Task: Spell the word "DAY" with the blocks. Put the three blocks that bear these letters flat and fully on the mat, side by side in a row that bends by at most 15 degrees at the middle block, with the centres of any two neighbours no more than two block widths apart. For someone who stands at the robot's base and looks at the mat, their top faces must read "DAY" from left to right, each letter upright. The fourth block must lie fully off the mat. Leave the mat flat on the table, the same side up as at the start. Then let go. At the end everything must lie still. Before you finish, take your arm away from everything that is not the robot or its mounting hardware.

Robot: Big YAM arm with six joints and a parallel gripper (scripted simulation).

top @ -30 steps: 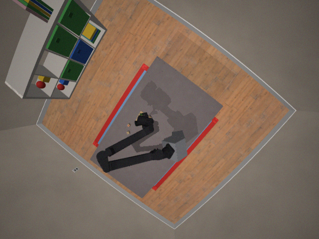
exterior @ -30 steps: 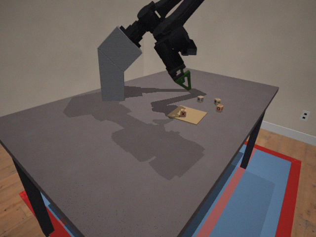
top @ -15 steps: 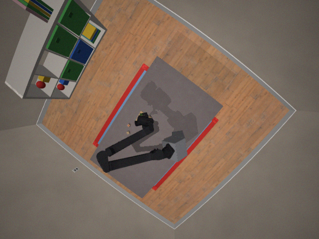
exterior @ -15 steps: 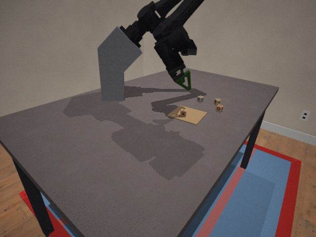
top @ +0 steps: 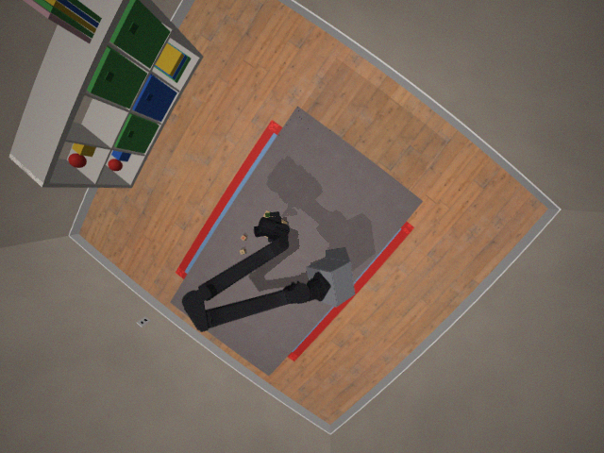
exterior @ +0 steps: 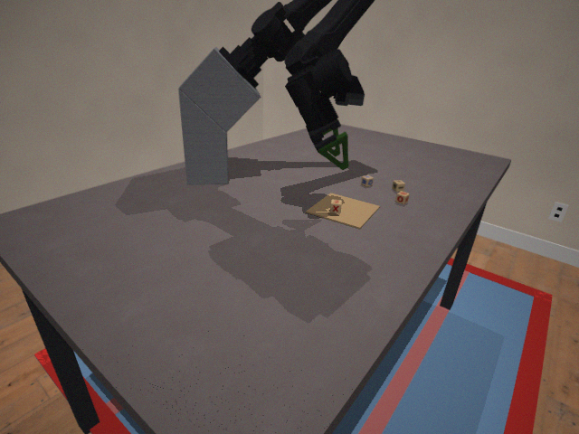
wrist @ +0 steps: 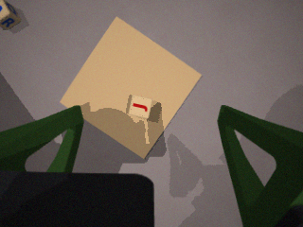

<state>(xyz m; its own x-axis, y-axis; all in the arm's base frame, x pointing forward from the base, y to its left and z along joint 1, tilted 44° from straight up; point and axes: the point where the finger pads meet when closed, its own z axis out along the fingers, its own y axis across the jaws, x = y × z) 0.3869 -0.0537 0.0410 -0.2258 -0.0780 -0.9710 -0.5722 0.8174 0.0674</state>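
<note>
The wooden block is 120 mm below my hand and 10 mm to the left of it. The rest, counted from my hand: tan mat 140 mm below, 40 mm to the left.
</note>
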